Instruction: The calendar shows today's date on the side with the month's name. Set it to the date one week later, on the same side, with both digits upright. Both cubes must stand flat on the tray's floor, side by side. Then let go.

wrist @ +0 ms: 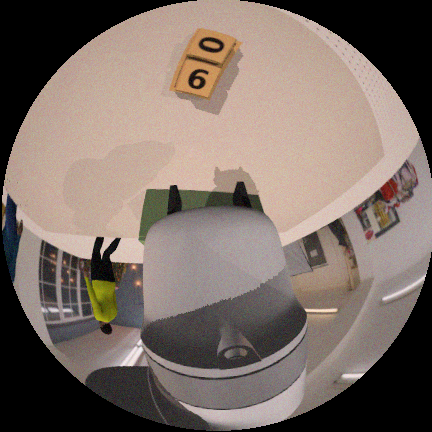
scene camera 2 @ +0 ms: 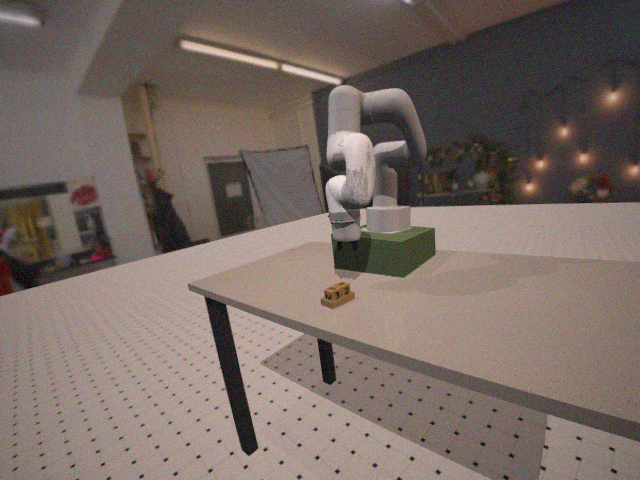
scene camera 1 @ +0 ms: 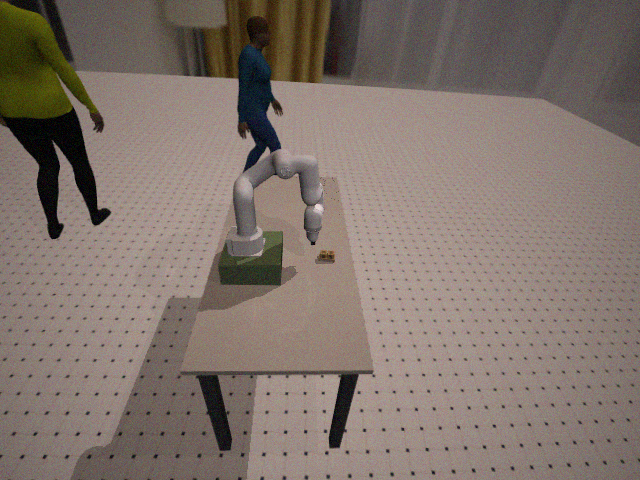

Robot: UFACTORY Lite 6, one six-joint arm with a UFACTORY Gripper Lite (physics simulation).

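Two wooden digit cubes stand side by side in a small wooden tray (scene camera 1: 326, 260) (scene camera 2: 342, 301). In the wrist view, one cube (wrist: 211, 45) has a black 0 on top and the other cube (wrist: 198, 79) a 6. The scene camera 2 view shows what look like 3 and 2 on the long side, and a sideways digit like an N on the left end. The month's name is not readable. My gripper (scene camera 1: 312, 243) (scene camera 2: 346, 244) (wrist: 207, 184) is open and empty, above the table, higher than the cubes and off to their base side.
The arm's base stands on a green block (scene camera 1: 251, 273) (scene camera 2: 385, 255) (wrist: 155, 212) on the long table (scene camera 1: 289, 335) (scene camera 2: 465, 330). In the scene camera 1 view, a person in yellow (scene camera 1: 33, 62) and a person in blue (scene camera 1: 253, 82) are on the floor beyond the table.
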